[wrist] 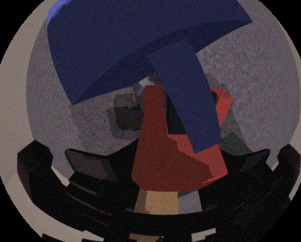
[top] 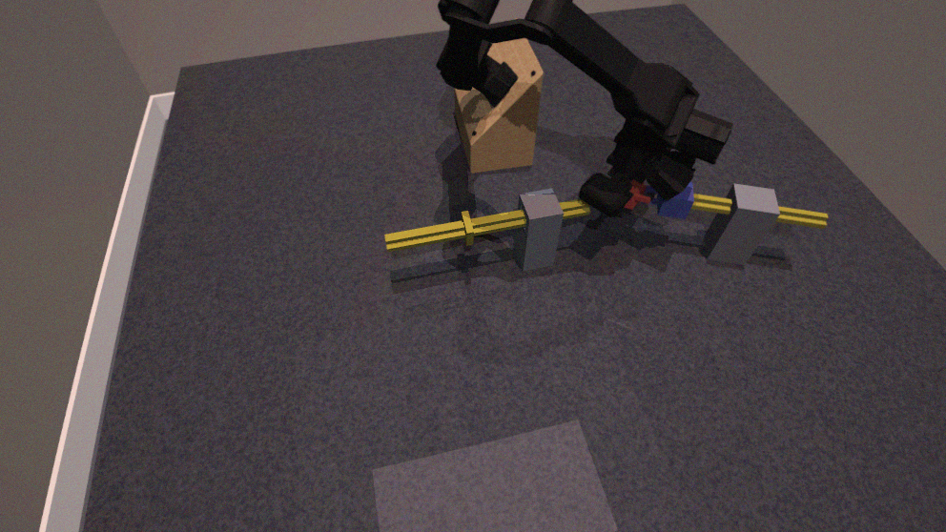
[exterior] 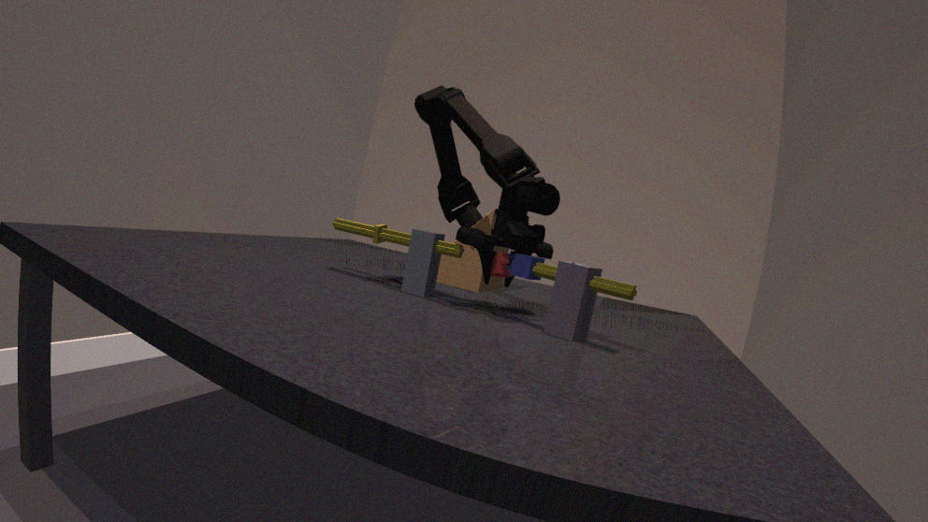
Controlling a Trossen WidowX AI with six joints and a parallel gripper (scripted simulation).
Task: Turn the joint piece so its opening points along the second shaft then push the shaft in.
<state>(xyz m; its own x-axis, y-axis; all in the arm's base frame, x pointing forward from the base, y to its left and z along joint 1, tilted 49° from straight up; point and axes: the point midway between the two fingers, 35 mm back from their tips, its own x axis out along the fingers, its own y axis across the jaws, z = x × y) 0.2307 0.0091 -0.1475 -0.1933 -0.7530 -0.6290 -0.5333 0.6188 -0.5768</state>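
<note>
Now: gripper tip 2 cm short of the red joint piece, 1 cm to the right of it and 4 cm below it.
</note>
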